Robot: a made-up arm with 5 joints.
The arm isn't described. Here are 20 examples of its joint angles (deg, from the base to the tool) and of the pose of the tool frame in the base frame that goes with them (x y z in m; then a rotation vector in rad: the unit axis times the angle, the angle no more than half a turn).
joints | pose
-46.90 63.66 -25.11 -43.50 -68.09 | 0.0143 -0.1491 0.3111 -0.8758 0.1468 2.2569
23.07 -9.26 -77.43 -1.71 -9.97 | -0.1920 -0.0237 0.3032 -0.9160 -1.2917 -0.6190
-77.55 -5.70 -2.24 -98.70 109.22 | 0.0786 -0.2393 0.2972 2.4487 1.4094 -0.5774
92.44 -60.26 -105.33 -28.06 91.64 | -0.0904 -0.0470 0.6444 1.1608 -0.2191 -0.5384
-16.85 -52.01 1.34 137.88 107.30 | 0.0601 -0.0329 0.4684 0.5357 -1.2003 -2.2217
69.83 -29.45 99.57 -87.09 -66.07 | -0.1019 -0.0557 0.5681 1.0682 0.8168 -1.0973
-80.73 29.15 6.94 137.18 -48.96 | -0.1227 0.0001 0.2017 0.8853 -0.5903 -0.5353
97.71 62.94 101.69 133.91 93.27 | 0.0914 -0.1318 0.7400 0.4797 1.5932 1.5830
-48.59 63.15 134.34 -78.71 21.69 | 0.0425 -0.0826 0.1897 -1.1706 0.6717 -2.0391
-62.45 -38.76 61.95 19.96 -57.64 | 0.1762 -0.1082 0.2730 0.4566 -1.1992 2.4983
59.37 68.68 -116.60 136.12 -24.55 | -0.2700 -0.0514 0.6150 -0.9089 0.4056 0.2006
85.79 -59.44 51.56 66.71 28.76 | -0.1689 -0.0495 0.3100 -2.6112 0.1542 -0.2256
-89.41 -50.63 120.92 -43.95 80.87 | 0.1538 -0.1997 0.2040 -2.1558 -0.2077 -1.7236
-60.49 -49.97 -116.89 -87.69 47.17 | 0.1156 -0.0332 0.2361 -0.4475 2.2891 -0.7729
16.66 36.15 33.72 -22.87 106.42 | 0.0228 -0.0944 0.3247 -1.5908 -2.1274 -0.2596
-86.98 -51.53 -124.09 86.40 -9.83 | -0.0990 -0.1247 0.2174 -0.7724 -1.0002 0.0675
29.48 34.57 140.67 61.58 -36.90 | -0.1001 -0.2671 0.4594 -0.5194 -1.1829 1.5886
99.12 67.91 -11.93 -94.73 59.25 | 0.0153 -0.2067 0.5122 -1.6873 -1.7817 1.4936
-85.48 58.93 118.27 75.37 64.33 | -0.0911 -0.2736 0.1826 -1.7587 -0.7917 1.5206
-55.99 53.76 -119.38 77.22 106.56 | -0.0378 -0.1241 0.0066 0.8423 -2.0702 1.8215
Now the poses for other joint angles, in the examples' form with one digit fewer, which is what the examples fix.
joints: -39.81 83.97 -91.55 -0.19 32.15
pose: 0.057 -0.028 0.244 -0.097 2.025 0.001
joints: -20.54 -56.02 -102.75 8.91 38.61
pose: -0.206 -0.044 0.258 0.252 -1.305 0.090
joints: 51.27 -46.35 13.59 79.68 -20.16
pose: -0.054 0.056 0.312 -2.157 1.193 -1.211
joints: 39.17 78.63 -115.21 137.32 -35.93
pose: -0.345 -0.058 0.472 -1.129 0.004 -0.028
